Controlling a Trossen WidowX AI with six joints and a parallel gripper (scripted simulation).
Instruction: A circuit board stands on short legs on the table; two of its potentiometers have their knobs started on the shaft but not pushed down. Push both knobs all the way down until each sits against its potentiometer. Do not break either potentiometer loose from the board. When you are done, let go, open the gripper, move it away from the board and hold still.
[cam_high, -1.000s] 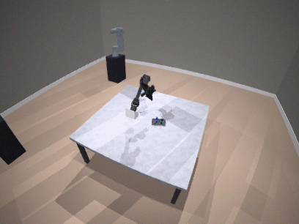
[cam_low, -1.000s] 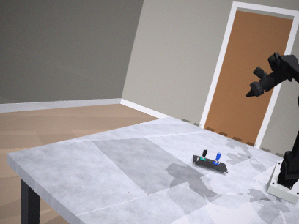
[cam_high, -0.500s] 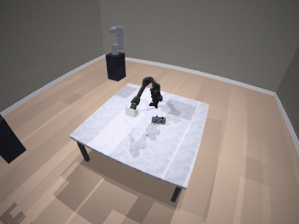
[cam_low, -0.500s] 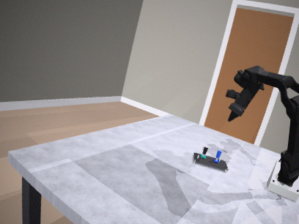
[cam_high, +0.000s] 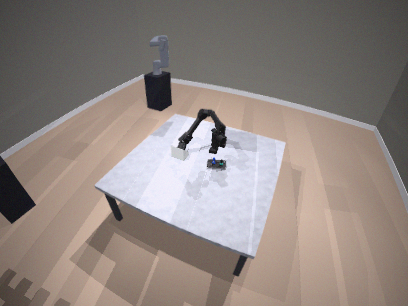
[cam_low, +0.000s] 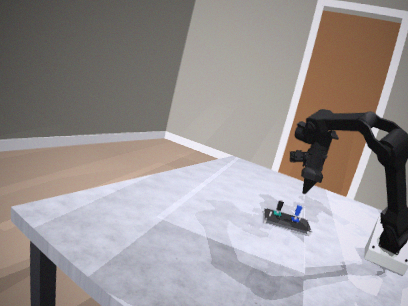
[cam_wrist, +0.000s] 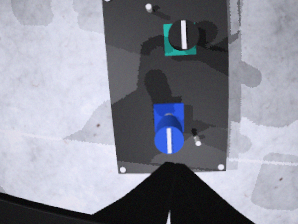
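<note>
The blue knob is 6 cm below my gripper tip. From my gripper tip the other things lie so: black knob 6 cm ahead, 2 cm to the left, 6 cm below.
</note>
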